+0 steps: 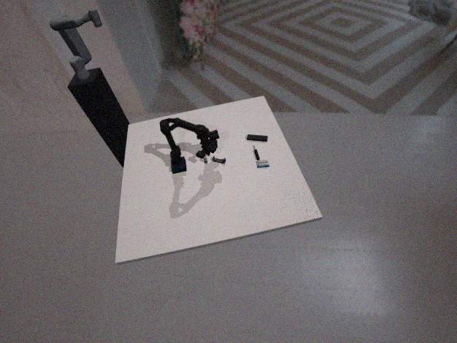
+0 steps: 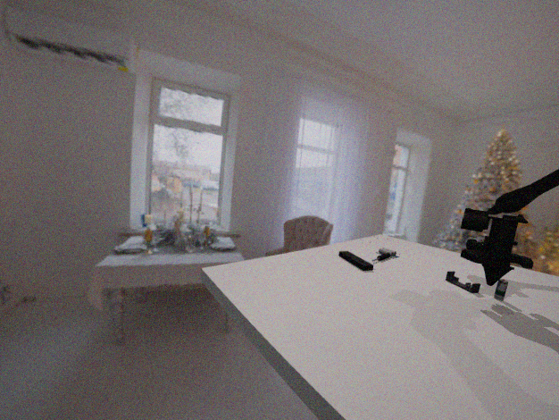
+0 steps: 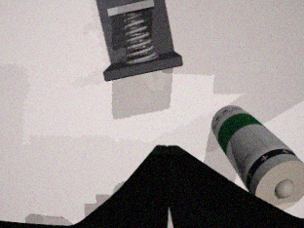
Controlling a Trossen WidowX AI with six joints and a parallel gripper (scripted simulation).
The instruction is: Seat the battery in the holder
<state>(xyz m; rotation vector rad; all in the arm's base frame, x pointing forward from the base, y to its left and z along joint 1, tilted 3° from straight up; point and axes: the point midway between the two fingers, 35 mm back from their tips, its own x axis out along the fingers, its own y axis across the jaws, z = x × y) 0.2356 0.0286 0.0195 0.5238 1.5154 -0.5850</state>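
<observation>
Now: the battery 30 mm behind my gripper tip, 30 mm to the right of it and 10 mm below it. Also, from my gripper tip: black bar: 390 mm ahead, 140 mm to the left, 30 mm below; then screwdriver: 360 mm ahead, 30 mm below.
</observation>
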